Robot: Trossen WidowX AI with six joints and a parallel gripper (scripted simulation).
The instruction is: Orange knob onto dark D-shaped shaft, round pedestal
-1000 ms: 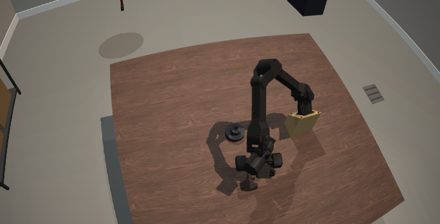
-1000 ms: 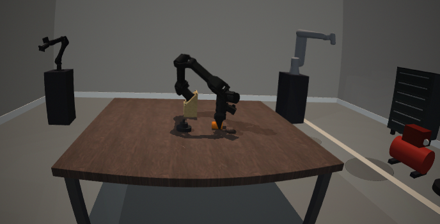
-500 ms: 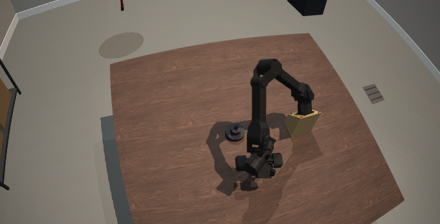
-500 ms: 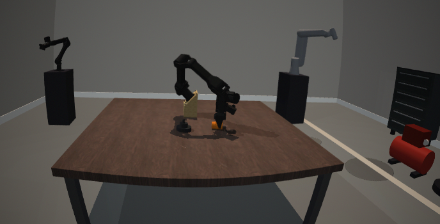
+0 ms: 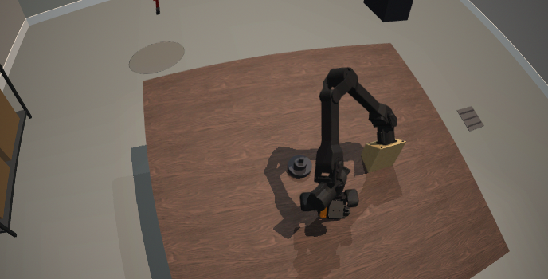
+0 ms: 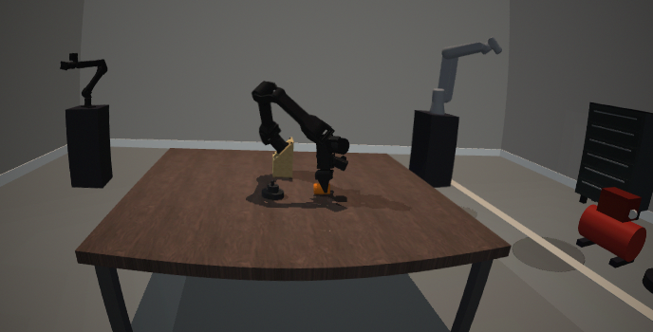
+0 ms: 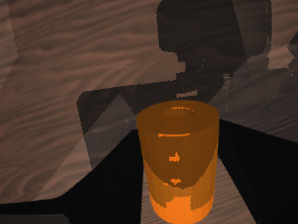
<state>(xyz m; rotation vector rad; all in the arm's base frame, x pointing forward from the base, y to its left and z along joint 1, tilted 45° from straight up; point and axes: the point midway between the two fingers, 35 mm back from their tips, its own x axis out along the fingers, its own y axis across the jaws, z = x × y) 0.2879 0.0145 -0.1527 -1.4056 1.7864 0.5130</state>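
My gripper tip is now 210 mm to the left of the dark round pedestal and 20 mm below it. Also, from my gripper tip: orange knob: 20 mm to the right, 10 mm behind, 10 mm above.
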